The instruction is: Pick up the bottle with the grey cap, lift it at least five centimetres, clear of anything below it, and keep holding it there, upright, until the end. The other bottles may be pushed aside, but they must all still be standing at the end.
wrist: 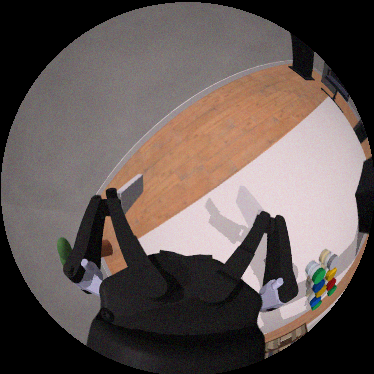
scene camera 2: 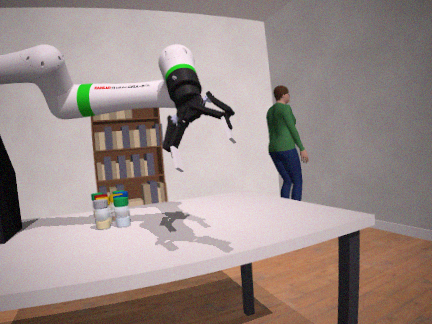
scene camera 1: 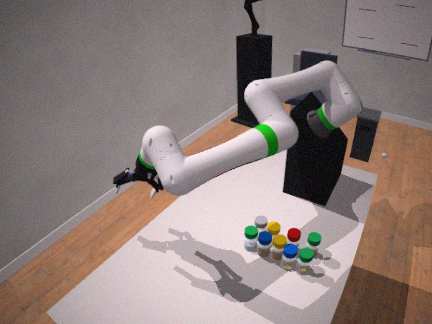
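Where they show: gripper, fingertip midpoint: [wrist: 190,188] [scene camera 2: 205,155] [scene camera 1: 134,192]; arm's base, origin of the base link: [scene camera 1: 317,125].
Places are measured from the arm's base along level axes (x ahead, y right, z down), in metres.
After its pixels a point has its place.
The bottle with the grey cap [scene camera 1: 261,221] {x 0.483, y -0.015, z 0.254 m} [scene camera 2: 102,215] {x 0.481, y 0.019, z 0.306 m} [wrist: 331,260] {x 0.489, y 0.013, z 0.258 m} stands upright on the white table at a corner of a tight group. A green-capped bottle [scene camera 1: 251,239] {x 0.564, y -0.025, z 0.287 m} [scene camera 2: 121,212] {x 0.549, y 0.016, z 0.302 m} [wrist: 318,274] {x 0.556, y 0.008, z 0.254 m} and a yellow-capped bottle [scene camera 1: 273,228] {x 0.487, y -0.077, z 0.254 m} are close to it. In scene camera 1 its lower body is mostly hidden. Blue-capped [scene camera 1: 265,240] {x 0.561, y -0.089, z 0.254 m}, red-capped [scene camera 1: 294,234] {x 0.464, y -0.164, z 0.254 m} and further bottles stand in the group. My gripper [scene camera 1: 135,191] {x 0.791, y 0.402, z 0.122 m} [scene camera 2: 206,155] {x 0.791, y 0.402, z 0.122 m} [wrist: 190,188] {x 0.791, y 0.402, z 0.122 m} is wide open and empty, high above the table and well to the side of the bottles, with its fingers tilted.
The white table [scene camera 1: 210,215] {x 0.507, y 0.256, z 0.359 m} [scene camera 2: 300,220] {x 1.117, y 0.250, z 0.359 m} [wrist: 300,165] {x 0.477, y 0.362, z 0.359 m} carries the bottles and shadows of the arm. The black robot base [scene camera 1: 312,165] {x 0.123, y -0.053, z 0.148 m} stands behind them. A bookshelf [scene camera 2: 162,175] and a person in a green top [scene camera 2: 283,127] are beyond the table. A black pedestal [scene camera 1: 254,75] stands by the wall.
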